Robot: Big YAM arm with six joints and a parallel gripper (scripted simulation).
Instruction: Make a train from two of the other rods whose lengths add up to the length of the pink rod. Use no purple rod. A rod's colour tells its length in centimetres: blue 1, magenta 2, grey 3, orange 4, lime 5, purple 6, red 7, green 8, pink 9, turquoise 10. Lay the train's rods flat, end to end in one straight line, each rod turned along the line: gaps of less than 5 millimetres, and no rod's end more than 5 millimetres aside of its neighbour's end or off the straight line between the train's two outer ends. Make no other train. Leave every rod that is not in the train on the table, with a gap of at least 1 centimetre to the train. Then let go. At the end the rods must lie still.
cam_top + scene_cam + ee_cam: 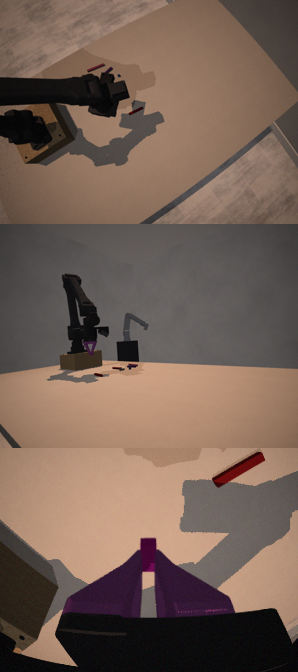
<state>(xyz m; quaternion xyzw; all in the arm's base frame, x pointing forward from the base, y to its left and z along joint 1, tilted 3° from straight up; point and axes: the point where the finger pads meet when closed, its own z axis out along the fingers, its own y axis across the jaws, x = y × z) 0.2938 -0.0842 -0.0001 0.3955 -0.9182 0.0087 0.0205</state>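
The grey rod lies 120 mm ahead of my hand, 120 mm to the left of it and 110 mm below it. Round my hand: purple rod 100 mm ahead, 220 mm to the left, 110 mm below; then blue rod 130 mm ahead, 160 mm to the left, 110 mm below; then magenta rod 10 mm below.
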